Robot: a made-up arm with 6 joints.
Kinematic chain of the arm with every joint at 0, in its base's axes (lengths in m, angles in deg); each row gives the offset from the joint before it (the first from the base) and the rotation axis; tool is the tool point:
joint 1: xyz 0 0 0.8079 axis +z
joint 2: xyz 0.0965 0 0 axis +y
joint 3: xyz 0 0 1.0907 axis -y
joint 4: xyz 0 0 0.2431 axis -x
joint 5: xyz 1.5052 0 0 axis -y
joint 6: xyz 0.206 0 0 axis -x
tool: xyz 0 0 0
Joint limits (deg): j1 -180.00..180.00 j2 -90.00..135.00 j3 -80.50..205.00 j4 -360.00..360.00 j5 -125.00..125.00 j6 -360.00..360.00
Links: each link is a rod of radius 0.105 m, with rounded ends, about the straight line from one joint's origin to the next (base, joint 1, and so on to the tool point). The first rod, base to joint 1, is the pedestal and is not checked.
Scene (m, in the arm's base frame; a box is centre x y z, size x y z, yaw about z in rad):
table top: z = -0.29
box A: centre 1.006 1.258 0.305 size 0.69 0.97 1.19 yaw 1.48
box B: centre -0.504 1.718 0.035 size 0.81 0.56 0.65 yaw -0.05
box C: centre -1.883 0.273 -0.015 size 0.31 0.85 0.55 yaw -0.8
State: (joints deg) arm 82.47 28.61 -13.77 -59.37 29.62 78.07
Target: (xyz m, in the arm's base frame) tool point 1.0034 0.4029 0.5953
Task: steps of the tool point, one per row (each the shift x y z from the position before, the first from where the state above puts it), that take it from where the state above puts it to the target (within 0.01 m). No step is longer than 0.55 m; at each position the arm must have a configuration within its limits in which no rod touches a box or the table.
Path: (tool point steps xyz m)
1: 0.2647 -0.0678 0.4311
2: 0.2079 -0.1958 0.4315
3: 0.1084 -0.2997 0.4047
4: -0.0217 -0.3620 0.3512
5: 0.2015 0.0120 -0.3999
6: 0.1233 -0.0856 -0.4187
7: 0.0256 -0.1658 -0.4055
8: -0.0805 -0.2203 -0.3601
9: -0.1828 -0.2445 -0.2869

